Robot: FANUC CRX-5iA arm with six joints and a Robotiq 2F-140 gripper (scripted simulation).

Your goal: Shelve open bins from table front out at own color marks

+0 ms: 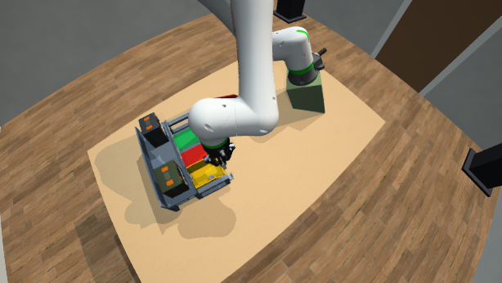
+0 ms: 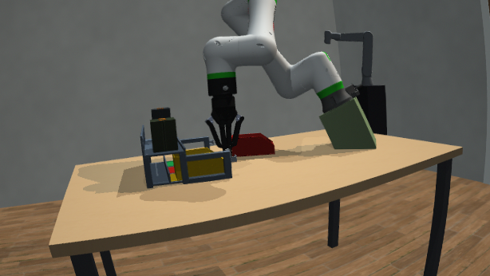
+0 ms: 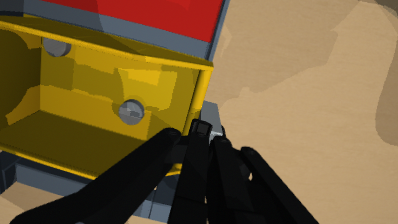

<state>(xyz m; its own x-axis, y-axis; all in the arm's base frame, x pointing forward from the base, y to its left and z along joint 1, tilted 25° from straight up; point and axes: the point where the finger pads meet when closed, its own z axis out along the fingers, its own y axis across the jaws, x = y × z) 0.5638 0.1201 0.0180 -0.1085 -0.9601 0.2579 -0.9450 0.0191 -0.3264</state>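
My gripper is now 9 cm short of the yellow bin and 1 cm to the left of it. The rest, counted from my hand: red bin 19 cm behind, 24 cm to the right, 1 cm below.
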